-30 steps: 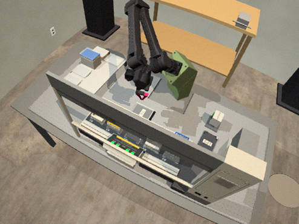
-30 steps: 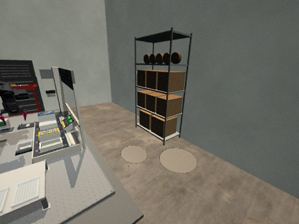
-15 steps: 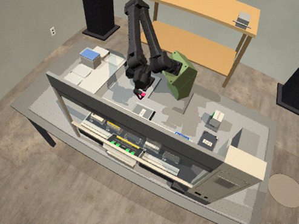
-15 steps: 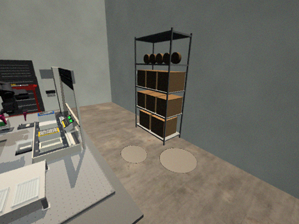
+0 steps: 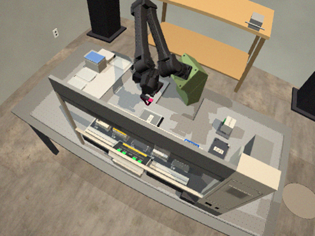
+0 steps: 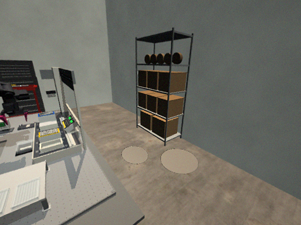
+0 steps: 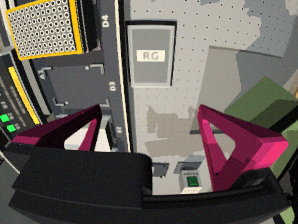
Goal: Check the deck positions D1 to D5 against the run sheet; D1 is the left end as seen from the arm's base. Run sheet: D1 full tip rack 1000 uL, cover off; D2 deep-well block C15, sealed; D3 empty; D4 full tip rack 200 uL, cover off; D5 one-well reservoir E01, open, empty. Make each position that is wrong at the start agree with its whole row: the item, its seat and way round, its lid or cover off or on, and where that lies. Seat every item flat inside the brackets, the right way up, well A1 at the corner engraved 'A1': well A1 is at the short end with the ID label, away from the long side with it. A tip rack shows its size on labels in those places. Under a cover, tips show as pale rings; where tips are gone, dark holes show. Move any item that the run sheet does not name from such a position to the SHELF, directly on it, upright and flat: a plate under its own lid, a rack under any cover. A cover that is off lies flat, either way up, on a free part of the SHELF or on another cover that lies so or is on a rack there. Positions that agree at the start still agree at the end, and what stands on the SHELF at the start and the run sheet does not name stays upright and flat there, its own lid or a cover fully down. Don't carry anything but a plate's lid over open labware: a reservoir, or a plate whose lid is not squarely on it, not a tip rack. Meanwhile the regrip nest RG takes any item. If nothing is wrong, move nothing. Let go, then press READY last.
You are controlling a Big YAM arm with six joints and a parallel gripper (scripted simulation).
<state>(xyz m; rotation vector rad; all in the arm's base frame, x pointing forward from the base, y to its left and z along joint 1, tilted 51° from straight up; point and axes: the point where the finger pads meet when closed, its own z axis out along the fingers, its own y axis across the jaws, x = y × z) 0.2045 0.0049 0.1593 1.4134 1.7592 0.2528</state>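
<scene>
Now: the clear tip-rack cover 19 cm below my hand. Round my hand: yellow-labelled tip rack: 17 cm ahead, 7 cm to the right, 11 cm below; then one-well reservoir: 16 cm ahead, 20 cm to the right, 15 cm below; then black regrip nest: 21 cm below.
</scene>
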